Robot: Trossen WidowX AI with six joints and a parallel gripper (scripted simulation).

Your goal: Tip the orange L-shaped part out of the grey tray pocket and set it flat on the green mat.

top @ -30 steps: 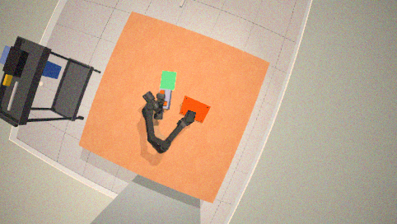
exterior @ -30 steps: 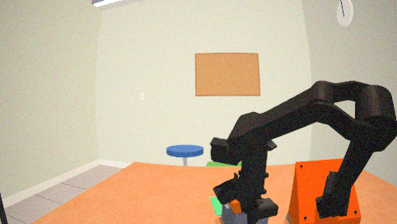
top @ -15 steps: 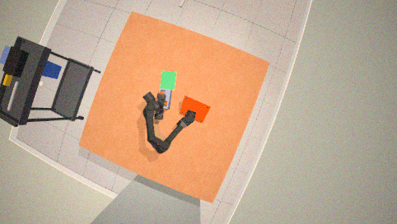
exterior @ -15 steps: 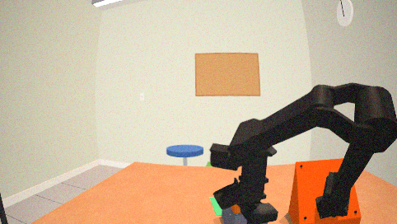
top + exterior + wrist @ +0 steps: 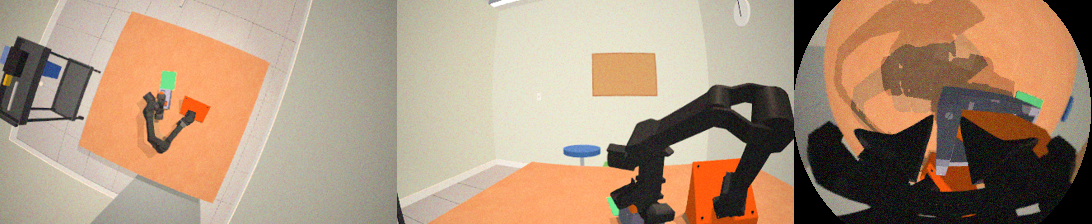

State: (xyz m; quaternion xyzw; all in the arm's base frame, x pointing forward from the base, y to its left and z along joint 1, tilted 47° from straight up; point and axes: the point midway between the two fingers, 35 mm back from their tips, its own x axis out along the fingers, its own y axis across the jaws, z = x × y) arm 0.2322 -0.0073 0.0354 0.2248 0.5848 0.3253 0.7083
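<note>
Now: gripper tip 5 cm to the left of the orange L-shaped part and 1 cm below it. From my gripper tip the other things lie so: green mat: 4 cm ahead, 22 cm to the right, 5 cm below.
</note>
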